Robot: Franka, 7 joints.
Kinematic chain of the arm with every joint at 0, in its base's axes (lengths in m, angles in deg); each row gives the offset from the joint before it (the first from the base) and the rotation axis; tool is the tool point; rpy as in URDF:
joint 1: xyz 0 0 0.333 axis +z
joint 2: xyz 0 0 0 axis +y
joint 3: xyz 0 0 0.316 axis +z
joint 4: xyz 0.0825 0 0 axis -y
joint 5: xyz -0.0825 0 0.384 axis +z
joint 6: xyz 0 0 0 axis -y
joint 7: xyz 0.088 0 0 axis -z
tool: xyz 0 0 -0.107 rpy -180 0 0
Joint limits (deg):
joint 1: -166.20..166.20
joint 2: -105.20..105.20
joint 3: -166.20..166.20
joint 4: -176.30..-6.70
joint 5: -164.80..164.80
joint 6: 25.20..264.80
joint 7: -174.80..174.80
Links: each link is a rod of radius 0.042 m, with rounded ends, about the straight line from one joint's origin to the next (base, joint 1, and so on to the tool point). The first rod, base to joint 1, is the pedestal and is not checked.
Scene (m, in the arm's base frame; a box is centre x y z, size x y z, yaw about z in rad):
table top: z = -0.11
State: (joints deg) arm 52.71 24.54 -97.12 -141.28 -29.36 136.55 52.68
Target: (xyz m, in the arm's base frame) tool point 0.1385 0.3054 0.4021
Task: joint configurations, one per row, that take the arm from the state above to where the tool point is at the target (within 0.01 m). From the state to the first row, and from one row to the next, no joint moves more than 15 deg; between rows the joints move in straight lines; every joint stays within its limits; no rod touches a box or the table.
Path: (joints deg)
1: 61.24 10.54 -83.98 -145.35 -28.19 135.29 52.68
2: 69.77 -3.46 -70.85 -149.43 -27.01 134.04 52.68
3: 78.31 -17.46 -57.71 -153.50 -25.84 132.78 52.68
4: 86.84 -31.46 -44.57 -157.58 -24.67 131.52 52.68
5: 95.37 -45.46 -31.44 -161.65 -23.49 130.26 52.68

